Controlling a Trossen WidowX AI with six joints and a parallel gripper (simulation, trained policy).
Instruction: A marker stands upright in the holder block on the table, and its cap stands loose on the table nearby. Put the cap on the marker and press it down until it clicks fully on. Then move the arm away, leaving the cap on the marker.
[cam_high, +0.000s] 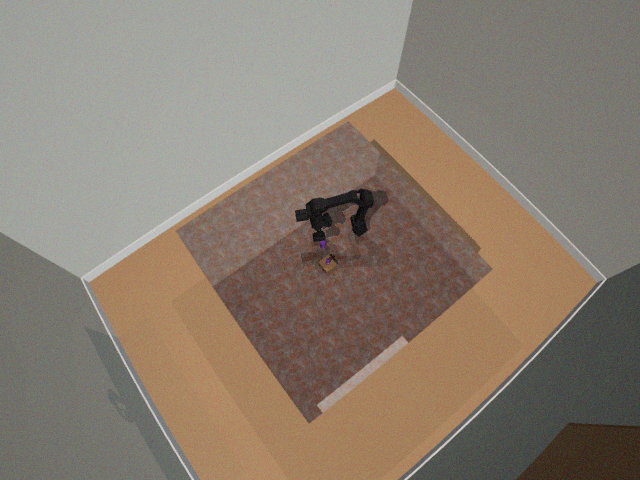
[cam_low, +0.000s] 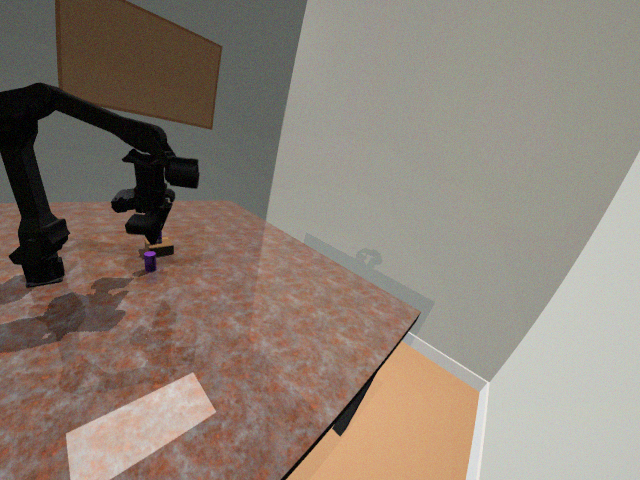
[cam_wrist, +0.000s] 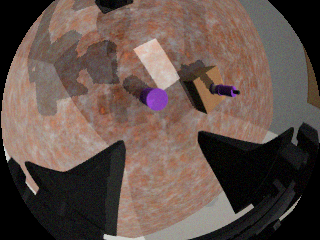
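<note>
Now: gripper tip 10 mm past the purple cap, 30 mm to the right of it and 90 mm above it. From my gripper tip the other things lie so: tan holder block: 40 mm ahead, 130 mm to the left, 100 mm below; then purple marker: 40 mm ahead, 130 mm to the left, 40 mm below.
</note>
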